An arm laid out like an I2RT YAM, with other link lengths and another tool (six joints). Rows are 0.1 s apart.
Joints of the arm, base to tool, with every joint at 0 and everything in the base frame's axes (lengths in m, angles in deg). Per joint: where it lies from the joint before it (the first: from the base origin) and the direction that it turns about. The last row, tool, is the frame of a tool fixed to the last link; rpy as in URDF.
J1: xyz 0 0 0.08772 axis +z
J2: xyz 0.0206 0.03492 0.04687 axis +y
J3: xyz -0.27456 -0.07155 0 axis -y
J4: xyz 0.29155 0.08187 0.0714 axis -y
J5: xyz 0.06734 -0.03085 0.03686 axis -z
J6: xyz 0.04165 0 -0.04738 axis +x
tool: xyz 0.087 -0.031 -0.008 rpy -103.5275 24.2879 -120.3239
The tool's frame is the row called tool.
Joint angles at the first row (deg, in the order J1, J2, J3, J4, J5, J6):
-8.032, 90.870, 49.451, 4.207, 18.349, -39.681
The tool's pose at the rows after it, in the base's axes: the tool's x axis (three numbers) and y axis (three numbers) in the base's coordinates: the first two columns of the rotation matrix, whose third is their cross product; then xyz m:
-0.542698 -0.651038 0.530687 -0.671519 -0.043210 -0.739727 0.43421 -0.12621 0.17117
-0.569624 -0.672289 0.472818 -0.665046 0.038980 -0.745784 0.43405 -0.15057 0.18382
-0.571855 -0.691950 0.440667 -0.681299 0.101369 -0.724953 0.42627 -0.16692 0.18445
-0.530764 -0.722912 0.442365 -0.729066 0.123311 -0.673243 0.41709 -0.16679 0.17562
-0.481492 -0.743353 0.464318 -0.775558 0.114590 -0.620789 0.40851 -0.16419 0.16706
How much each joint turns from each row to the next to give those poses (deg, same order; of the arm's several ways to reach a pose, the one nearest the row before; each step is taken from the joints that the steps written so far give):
-2.448, 1.291, 4.831, -5.376, -4.459, 2.317
-4.175, -0.046, 3.802, -4.787, -4.634, 2.163
-3.235, -0.151, 1.750, -4.437, -3.781, 1.093
-1.048, -0.023, 0.545, -4.983, -2.469, -0.393
-0.350, 0.001, 0.002, -3.870, -0.918, -1.617

